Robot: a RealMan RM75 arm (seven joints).
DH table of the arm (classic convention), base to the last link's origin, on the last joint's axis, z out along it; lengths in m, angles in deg. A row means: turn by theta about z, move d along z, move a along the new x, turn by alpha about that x. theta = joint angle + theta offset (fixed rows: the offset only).
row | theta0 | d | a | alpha
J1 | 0 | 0.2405 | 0 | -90
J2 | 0 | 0 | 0 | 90
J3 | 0 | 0.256 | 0 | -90
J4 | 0 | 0 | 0 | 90
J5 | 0 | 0.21 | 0 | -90
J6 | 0 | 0 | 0 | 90
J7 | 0 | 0.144 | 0 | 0
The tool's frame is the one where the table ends.
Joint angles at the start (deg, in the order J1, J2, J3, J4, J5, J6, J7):
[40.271 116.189 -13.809 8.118 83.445 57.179 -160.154]
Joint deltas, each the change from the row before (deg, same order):
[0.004 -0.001 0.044 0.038 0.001 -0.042 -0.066]
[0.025 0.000 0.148 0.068 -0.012 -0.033 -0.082]
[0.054 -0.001 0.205 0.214 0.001 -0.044 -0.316]
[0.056 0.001 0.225 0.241 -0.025 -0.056 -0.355]
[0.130 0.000 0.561 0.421 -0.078 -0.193 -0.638]
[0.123 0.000 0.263 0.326 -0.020 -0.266 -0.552]
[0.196 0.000 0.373 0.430 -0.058 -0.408 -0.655]
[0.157 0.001 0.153 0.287 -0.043 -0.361 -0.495]
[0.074 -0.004 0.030 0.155 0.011 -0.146 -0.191]
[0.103 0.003 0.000 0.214 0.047 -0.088 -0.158]
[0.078 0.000 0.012 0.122 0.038 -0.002 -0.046]
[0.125 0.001 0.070 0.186 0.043 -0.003 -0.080]
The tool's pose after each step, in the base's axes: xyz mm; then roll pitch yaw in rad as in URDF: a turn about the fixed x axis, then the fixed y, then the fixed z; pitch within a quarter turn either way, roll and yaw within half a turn. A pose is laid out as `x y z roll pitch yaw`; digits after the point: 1 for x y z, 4 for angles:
274.7 368.7 -70.7 -2.3033 0.5810 -0.1369
274.4 368.9 -70.8 -2.3022 0.5818 -0.1367
273.8 368.9 -71.3 -2.3008 0.5818 -0.1349
273.1 368.8 -71.9 -2.2997 0.5813 -0.1330
271.8 369.1 -72.9 -2.2962 0.5809 -0.1302
271.0 369.2 -74.0 -2.2951 0.5769 -0.1286
269.9 369.6 -75.5 -2.2944 0.5720 -0.1276
269.1 369.7 -76.7 -2.2951 0.5658 -0.1269
268.7 369.8 -77.4 -2.2961 0.5637 -0.1270
267.9 369.7 -78.2 -2.2982 0.5633 -0.1271
267.2 369.8 -78.6 -2.2993 0.5645 -0.1268
266.1 370.0 -79.1 -2.3004 0.5665 -0.1261

